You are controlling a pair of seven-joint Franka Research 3 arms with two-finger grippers.
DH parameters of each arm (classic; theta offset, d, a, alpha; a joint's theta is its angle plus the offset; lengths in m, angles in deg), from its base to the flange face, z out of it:
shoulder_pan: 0 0.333 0 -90
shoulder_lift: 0 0 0 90
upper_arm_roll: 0 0.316 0.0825 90
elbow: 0 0 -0.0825 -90
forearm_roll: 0 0.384 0 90
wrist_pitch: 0 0 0.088 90
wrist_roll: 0 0.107 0 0
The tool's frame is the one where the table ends.
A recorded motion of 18 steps. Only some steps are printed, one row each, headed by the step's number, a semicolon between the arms.
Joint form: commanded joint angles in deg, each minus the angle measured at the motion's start. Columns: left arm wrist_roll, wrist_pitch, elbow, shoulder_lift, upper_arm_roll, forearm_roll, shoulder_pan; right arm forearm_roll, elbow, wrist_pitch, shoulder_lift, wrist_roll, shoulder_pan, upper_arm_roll.
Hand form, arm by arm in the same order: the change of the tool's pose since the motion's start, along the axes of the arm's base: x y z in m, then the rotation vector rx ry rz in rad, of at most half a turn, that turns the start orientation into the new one. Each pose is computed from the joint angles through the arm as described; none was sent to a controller.
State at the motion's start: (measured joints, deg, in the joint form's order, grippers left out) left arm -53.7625 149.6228 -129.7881 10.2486 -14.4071 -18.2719 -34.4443; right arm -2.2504 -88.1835 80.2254 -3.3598 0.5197 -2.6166 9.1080
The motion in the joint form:
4: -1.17 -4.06 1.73 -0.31 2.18 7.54 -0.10; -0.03 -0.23 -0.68 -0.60 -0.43 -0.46 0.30
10: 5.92 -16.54 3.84 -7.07 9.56 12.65 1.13; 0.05 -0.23 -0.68 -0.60 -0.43 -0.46 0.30
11: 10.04 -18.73 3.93 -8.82 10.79 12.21 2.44; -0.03 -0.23 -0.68 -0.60 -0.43 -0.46 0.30
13: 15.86 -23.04 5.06 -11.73 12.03 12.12 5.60; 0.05 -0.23 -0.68 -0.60 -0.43 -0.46 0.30
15: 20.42 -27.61 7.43 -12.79 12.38 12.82 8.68; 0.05 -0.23 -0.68 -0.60 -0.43 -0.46 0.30
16: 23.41 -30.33 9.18 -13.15 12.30 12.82 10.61; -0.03 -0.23 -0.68 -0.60 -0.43 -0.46 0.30
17: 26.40 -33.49 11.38 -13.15 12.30 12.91 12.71; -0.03 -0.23 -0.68 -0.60 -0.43 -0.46 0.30
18: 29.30 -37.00 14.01 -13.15 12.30 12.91 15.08; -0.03 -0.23 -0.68 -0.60 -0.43 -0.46 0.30
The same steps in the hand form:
4: 0.0142 0.0076 0.0082 0.0773 -0.0346 -0.0565; -0.0045 -0.0014 0.0026 -0.0025 0.0057 0.0040
10: 0.0593 0.0721 0.0660 0.1750 -0.0571 -0.1173; -0.0046 -0.0013 0.0025 -0.0011 0.0059 0.0041
11: 0.0696 0.0934 0.0796 0.1741 -0.0588 -0.1429; -0.0045 -0.0014 0.0026 -0.0025 0.0057 0.0040
13: 0.0872 0.1298 0.1088 0.1741 -0.0665 -0.1722; -0.0046 -0.0013 0.0025 -0.0011 0.0059 0.0041
15: 0.1027 0.1570 0.1304 0.1882 -0.0620 -0.2058; -0.0046 -0.0013 0.0025 -0.0011 0.0059 0.0041
16: 0.1113 0.1713 0.1438 0.1897 -0.0584 -0.2299; -0.0045 -0.0014 0.0026 -0.0025 0.0057 0.0040
17: 0.1213 0.1877 0.1569 0.1932 -0.0488 -0.2517; -0.0045 -0.0014 0.0026 -0.0025 0.0057 0.0040
18: 0.1318 0.2067 0.1732 0.1937 -0.0392 -0.2671; -0.0045 -0.0014 0.0026 -0.0025 0.0057 0.0040

